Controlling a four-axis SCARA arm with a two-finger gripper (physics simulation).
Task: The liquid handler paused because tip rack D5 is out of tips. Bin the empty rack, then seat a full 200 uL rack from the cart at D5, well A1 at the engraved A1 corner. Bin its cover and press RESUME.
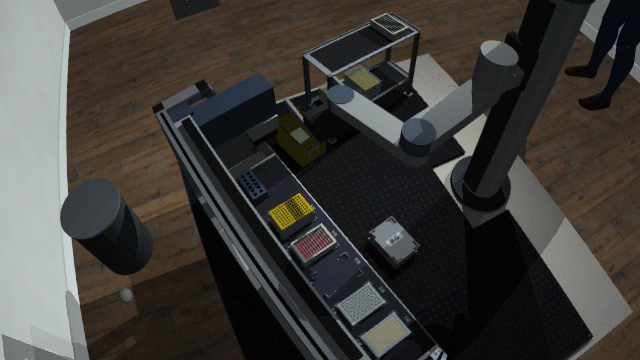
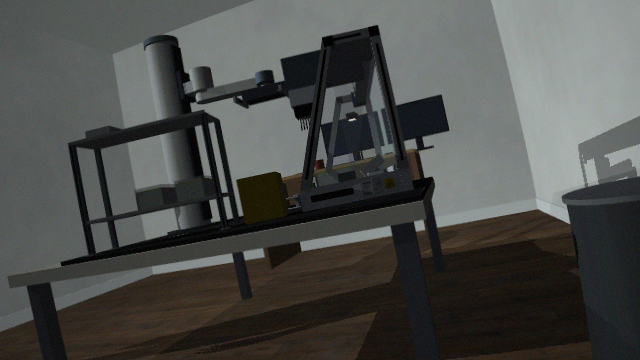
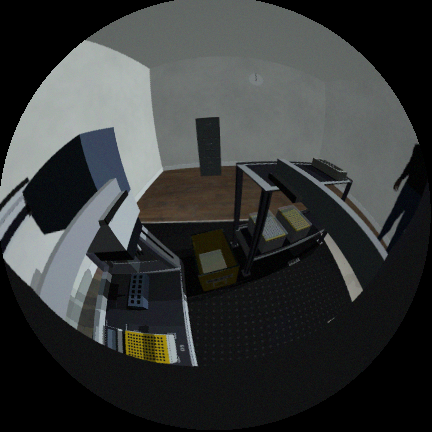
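Seen in the pictures: gripper, fingertip midpoint: (image 1: 310, 89) (image 2: 256, 93) (image 3: 194, 171); arm's base at its link origin: (image 1: 480, 183).
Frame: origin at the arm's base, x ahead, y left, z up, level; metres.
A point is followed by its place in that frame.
Observation:
My gripper (image 1: 306, 89) {x 0.554, y -0.323, z 0.439 m} (image 3: 194, 171) {x 0.554, y -0.323, z 0.439 m} is open and empty, raised near the deck's end, with the waste bin and cart ahead of it. A yellow rack with dark holes (image 1: 291, 212) {x 0.722, y -0.131, z 0.131 m} (image 3: 147, 345) {x 0.713, y -0.144, z 0.131 m} sits at D5 on the deck. The yellow waste bin (image 1: 302, 152) {x 0.589, y -0.361, z 0.101 m} (image 2: 262, 197) {x 0.589, y -0.527, z 0.081 m} (image 3: 218, 280) {x 0.542, y -0.374, z 0.082 m} has a pale square inside. On the lower shelf of the cart (image 1: 412, 60) {x 0.024, y -0.526, z 0.214 m} (image 2: 77, 200) (image 3: 239, 200) {x 0.467, y -0.564, z 0.245 m} stand a white-topped rack (image 3: 267, 231) {x 0.384, y -0.481, z 0.183 m} and a yellow-topped rack (image 1: 364, 81) {x 0.252, y -0.522, z 0.183 m} (image 3: 295, 220) {x 0.256, y -0.522, z 0.183 m}. A pale rack (image 1: 388, 25) {x 0.125, y -0.576, z 0.388 m} (image 2: 102, 132) {x 0.150, y -0.637, z 0.378 m} (image 3: 329, 168) {x 0.153, y -0.547, z 0.386 m} lies on the top shelf. I cannot make out RESUME.
The blue pipetting head (image 1: 235, 107) {x 0.787, y -0.286, z 0.505 m} (image 3: 95, 175) {x 0.669, y -0.318, z 0.456 m} hangs over the deck's end beside a blue tube rack (image 1: 251, 185) {x 0.806, y -0.304, z 0.105 m} (image 3: 138, 291) {x 0.790, y -0.302, z 0.106 m}. A red-filled plate (image 1: 315, 245) {x 0.695, y -0.006, z 0.098 m} sits beside D5. A grey RG box (image 1: 394, 240) {x 0.448, y 0.076, z 0.063 m} stands on the table. A dark cylindrical bin (image 1: 107, 225) (image 2: 607, 260) stands beyond the handler.

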